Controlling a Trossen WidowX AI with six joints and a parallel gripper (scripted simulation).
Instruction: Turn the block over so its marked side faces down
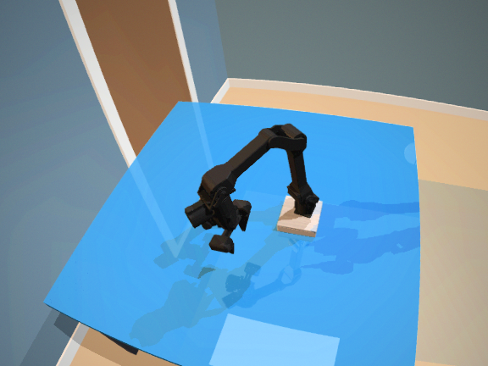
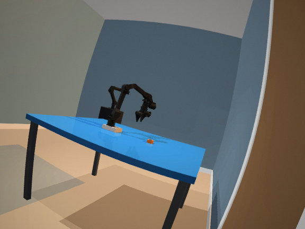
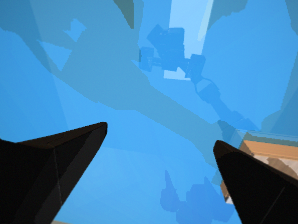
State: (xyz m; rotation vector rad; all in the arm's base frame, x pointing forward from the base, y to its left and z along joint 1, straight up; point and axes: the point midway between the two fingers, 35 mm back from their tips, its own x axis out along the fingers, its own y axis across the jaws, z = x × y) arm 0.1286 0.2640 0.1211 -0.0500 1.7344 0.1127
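Right now my gripper tip is 26 cm short of the block, 20 cm to the left of it and 10 cm above it.
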